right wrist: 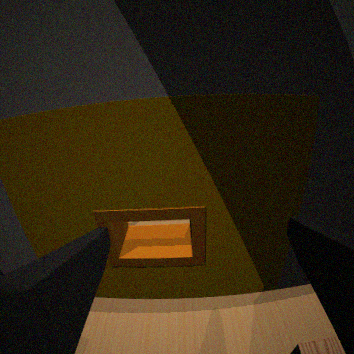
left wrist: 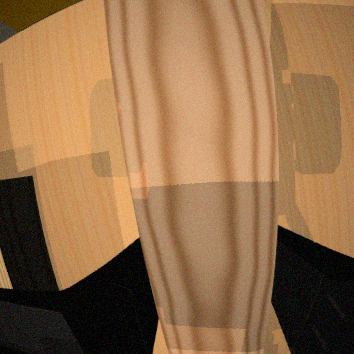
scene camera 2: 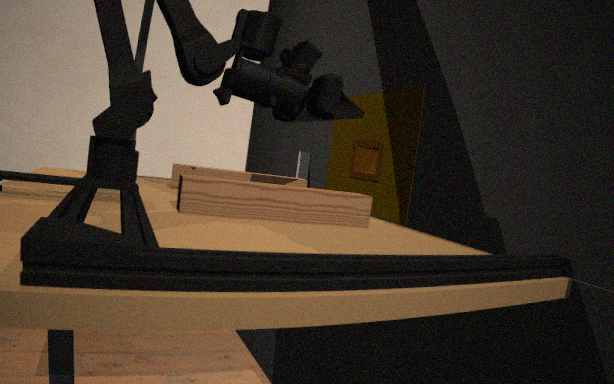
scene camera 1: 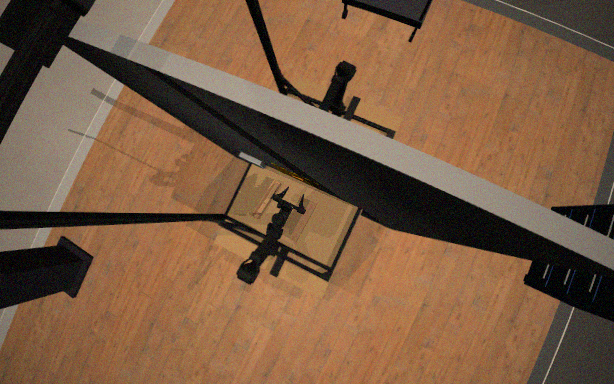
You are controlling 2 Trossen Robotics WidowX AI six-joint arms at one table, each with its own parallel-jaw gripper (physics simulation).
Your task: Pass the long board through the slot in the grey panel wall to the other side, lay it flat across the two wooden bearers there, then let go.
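Note:
The long board (left wrist: 197,140), pale wood with wavy grain, fills the middle of the left wrist view, close under the camera and above the table top (left wrist: 53,105). My left gripper is shut on it; its fingers are out of frame. The grey panel wall (scene camera 1: 343,133) (scene camera 2: 283,148) (right wrist: 70,53) carries an olive patch with the framed slot (scene camera 2: 366,160) (right wrist: 156,239). My right gripper (scene camera 1: 291,196) (scene camera 2: 343,108) (right wrist: 199,232) is open and empty. It hovers above the table and faces the slot. Two wooden bearers (scene camera 2: 267,202) (scene camera 2: 229,174) lie on the table on this side, under the right arm.
The right arm's table (scene camera 1: 328,225) (scene camera 2: 267,236) has a black frame rail (scene camera 2: 305,267) along its near edge. A small light grey upright piece (scene camera 2: 302,164) (scene camera 1: 250,158) stands by the wall's foot. A dark table (scene camera 1: 397,9) stands far beyond the wall.

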